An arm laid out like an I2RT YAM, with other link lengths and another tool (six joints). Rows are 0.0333 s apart.
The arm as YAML. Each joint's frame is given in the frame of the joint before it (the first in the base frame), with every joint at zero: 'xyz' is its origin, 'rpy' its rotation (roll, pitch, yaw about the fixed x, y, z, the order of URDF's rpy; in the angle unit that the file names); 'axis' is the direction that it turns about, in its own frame. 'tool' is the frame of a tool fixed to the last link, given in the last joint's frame.
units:
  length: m
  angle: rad
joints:
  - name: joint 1
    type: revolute
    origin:
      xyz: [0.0, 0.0, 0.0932]
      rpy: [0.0, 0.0, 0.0]
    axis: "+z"
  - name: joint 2
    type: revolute
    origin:
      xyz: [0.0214, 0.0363, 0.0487]
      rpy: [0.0, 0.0, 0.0]
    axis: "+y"
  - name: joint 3
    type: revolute
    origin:
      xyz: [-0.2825, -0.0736, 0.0]
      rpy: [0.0, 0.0, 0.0]
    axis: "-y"
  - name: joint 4
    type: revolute
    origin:
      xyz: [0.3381, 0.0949, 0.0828]
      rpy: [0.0, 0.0, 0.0]
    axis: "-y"
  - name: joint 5
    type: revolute
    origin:
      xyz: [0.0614, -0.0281, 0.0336]
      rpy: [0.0, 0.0, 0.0]
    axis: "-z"
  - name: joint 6
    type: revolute
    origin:
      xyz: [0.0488, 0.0, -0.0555]
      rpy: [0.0, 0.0, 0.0]
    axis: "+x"
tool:
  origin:
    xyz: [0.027, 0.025, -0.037]
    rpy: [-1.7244, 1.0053, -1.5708]
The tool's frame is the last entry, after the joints.
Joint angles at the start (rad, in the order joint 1, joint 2, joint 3, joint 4, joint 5, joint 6):
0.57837, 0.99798, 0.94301, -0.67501, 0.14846, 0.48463
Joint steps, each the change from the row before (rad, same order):
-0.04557, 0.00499, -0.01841, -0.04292, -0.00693, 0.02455
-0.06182, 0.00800, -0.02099, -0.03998, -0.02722, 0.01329
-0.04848, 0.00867, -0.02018, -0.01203, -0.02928, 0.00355
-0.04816, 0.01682, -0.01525, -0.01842, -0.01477, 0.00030
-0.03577, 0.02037, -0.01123, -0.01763, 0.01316, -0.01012
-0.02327, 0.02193, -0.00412, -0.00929, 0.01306, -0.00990
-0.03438, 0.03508, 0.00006, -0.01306, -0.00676, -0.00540
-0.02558, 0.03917, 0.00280, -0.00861, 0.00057, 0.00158
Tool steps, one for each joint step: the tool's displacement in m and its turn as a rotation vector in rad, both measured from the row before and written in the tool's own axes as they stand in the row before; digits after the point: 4 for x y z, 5 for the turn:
0.0113, -0.0110, 0.0054, 0.02114, 0.06388, 0.05657
0.0113, -0.0142, 0.0068, 0.01079, 0.06634, 0.06064
0.0070, -0.0109, 0.0074, -0.00043, 0.03826, 0.04320
0.0066, -0.0123, 0.0081, 0.01187, 0.04786, 0.04274
0.0060, -0.0114, 0.0084, 0.03074, 0.04974, 0.02364
0.0030, -0.0079, 0.0072, 0.02312, 0.03681, 0.01250
0.0020, -0.0094, 0.0091, 0.00674, 0.04750, 0.02768
0.0005, -0.0077, 0.0097, 0.00889, 0.04384, 0.02741

